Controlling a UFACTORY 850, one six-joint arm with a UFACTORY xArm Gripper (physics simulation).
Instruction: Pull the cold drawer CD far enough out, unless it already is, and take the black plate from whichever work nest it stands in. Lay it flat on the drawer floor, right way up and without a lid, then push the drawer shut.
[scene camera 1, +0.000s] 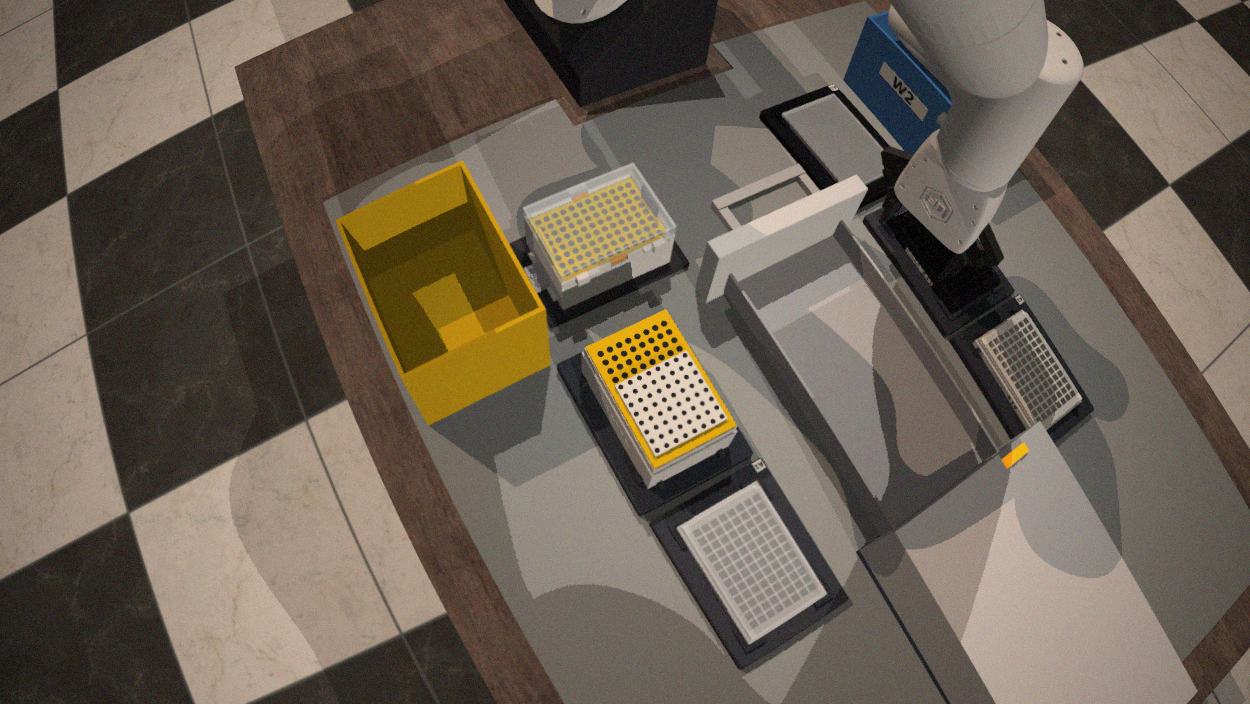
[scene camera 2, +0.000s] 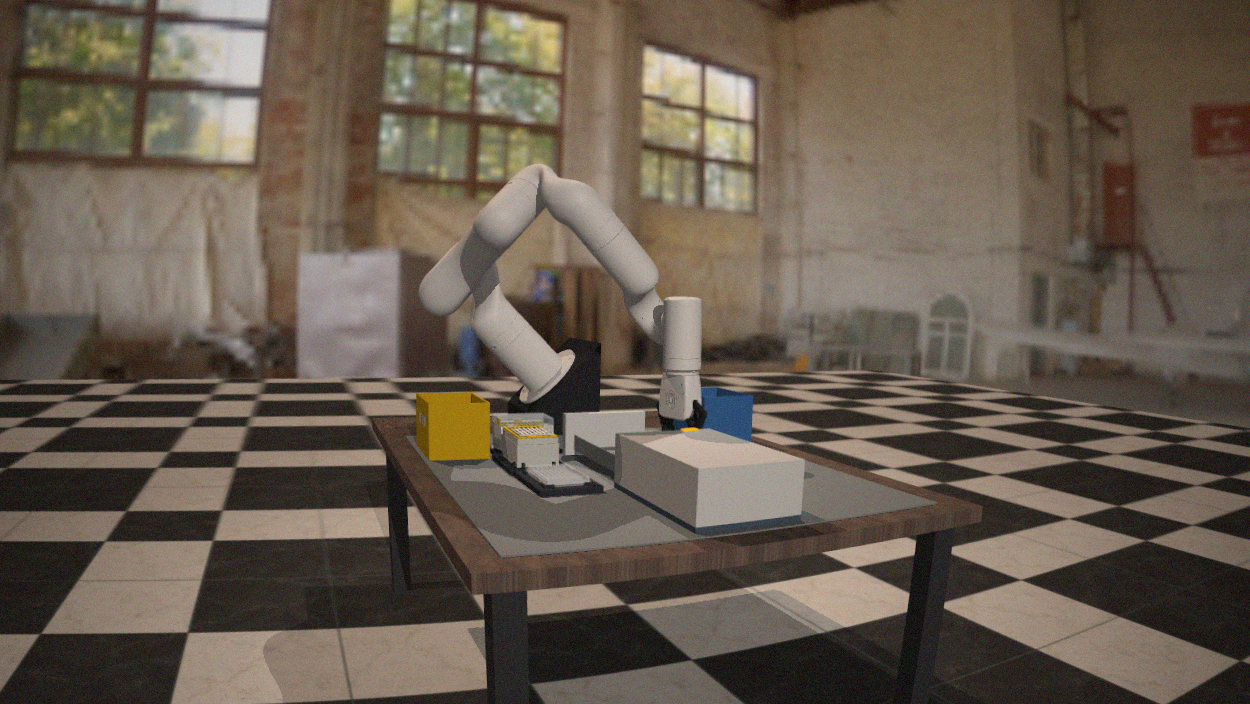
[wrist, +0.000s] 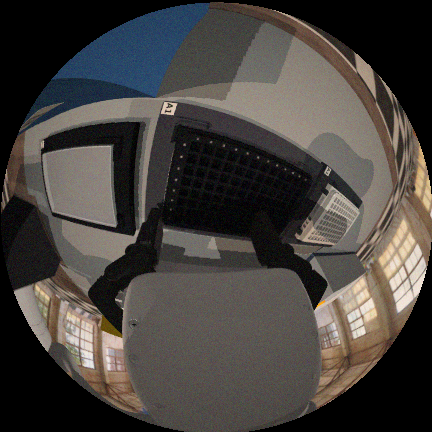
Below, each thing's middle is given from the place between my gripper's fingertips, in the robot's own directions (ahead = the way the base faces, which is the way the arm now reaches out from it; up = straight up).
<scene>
Now: hand 20 mm short of the black plate (scene camera 1: 930, 256), 30 mm to the right of it and 10 mm above it. Round my hand: yellow tip rack (scene camera 1: 668, 416): 350 mm to the right, 20 mm above.
</scene>
